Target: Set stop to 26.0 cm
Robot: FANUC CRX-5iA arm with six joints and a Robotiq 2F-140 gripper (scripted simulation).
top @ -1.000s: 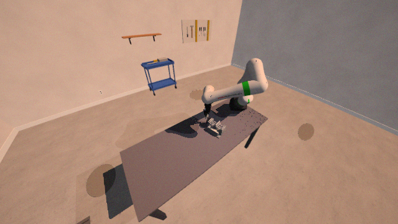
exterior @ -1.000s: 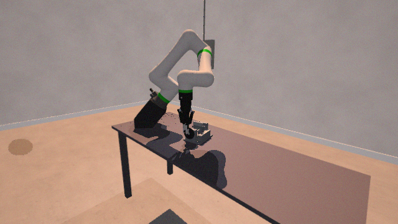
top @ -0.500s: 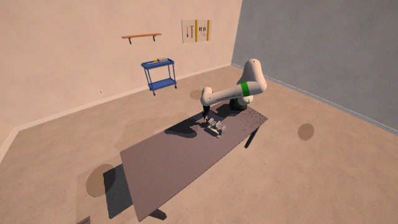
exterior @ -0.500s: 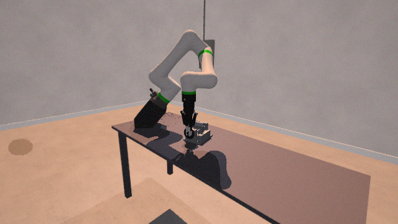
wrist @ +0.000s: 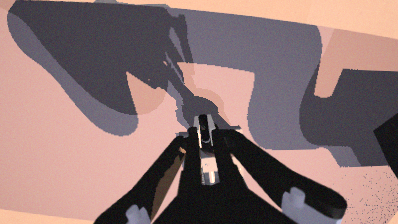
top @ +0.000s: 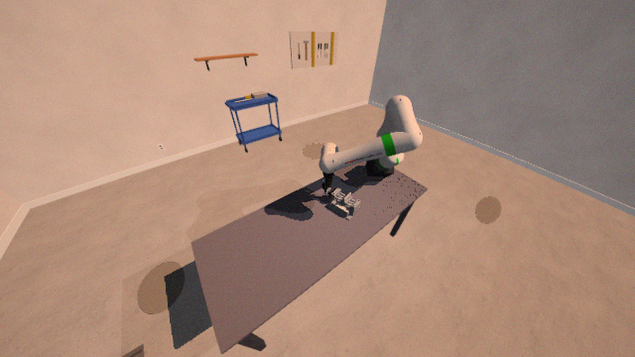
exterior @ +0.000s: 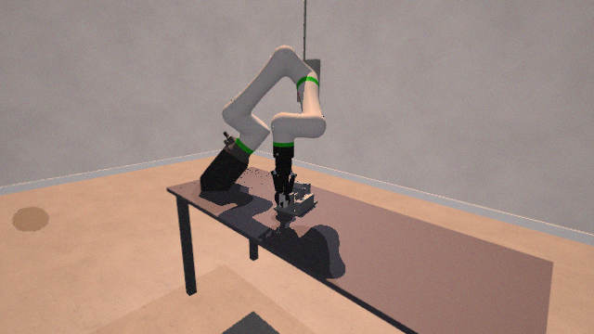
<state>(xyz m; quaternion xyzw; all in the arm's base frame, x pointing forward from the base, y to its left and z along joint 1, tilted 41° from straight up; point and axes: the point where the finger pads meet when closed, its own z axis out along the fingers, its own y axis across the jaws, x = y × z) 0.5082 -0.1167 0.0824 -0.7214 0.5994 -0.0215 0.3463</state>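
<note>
Now: the handwheel 10 mm behind my hand, 10 mm to the left of it and 10 mm below it. The rest, counted from my hand: grey stop fixture: 70 mm behind, 150 mm to the left.
</note>
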